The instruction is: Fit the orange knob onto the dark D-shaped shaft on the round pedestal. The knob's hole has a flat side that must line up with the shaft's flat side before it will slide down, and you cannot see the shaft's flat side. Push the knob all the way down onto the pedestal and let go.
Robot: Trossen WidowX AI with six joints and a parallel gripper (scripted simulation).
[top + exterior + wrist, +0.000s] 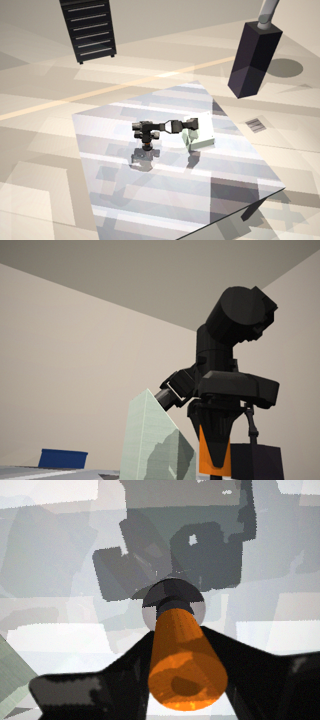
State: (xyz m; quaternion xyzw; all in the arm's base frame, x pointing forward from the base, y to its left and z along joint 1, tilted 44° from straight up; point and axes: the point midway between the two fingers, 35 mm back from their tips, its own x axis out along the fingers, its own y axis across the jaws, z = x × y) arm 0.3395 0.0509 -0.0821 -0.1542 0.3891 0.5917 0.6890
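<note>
The orange knob is 20 mm above my gripper tip. Also, from my gripper tip: dark pedestal 40 mm below.
</note>
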